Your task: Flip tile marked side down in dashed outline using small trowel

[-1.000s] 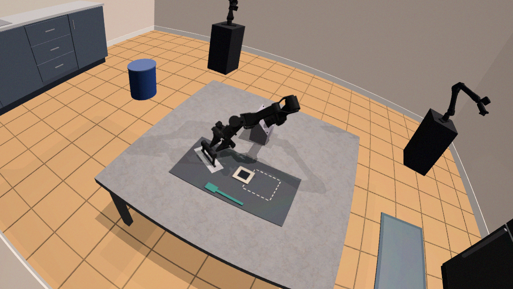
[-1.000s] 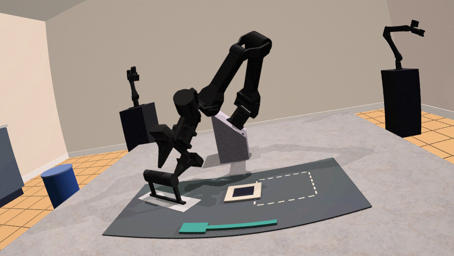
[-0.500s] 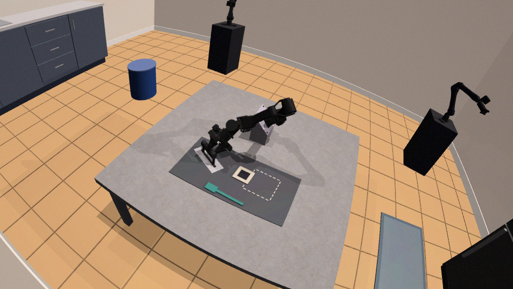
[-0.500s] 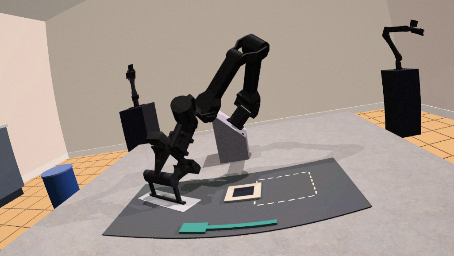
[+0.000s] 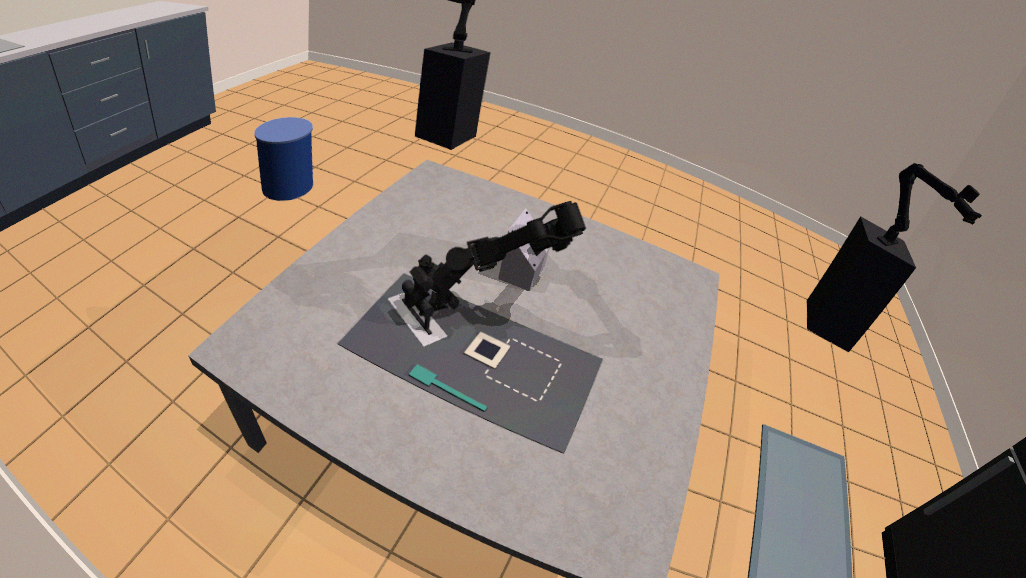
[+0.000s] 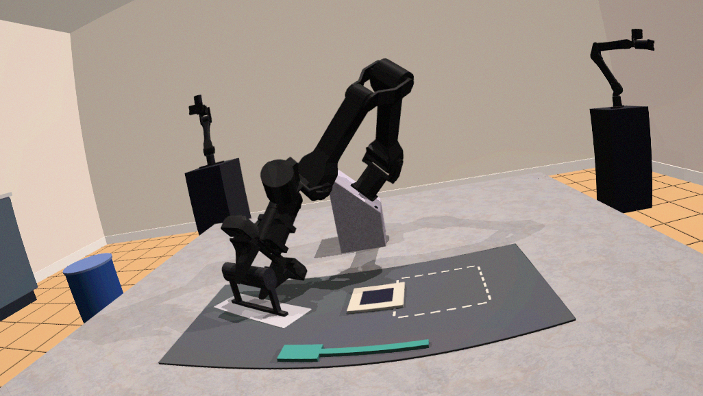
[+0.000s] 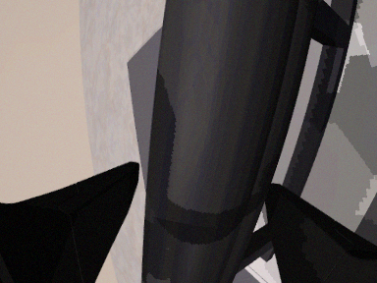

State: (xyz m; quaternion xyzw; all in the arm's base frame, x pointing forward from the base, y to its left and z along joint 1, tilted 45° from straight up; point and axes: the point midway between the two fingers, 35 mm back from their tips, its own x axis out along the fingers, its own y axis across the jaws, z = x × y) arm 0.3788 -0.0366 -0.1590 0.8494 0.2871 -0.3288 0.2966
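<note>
Right now the dark mat is 190 mm to the left of my gripper tip, 70 mm below it and 10 mm behind it. The rest, counted from my gripper tip: cream tile (210 mm to the left, 50 mm below, 40 mm behind); green flat tool (180 mm to the left, 130 mm ahead, 50 mm below).
</note>
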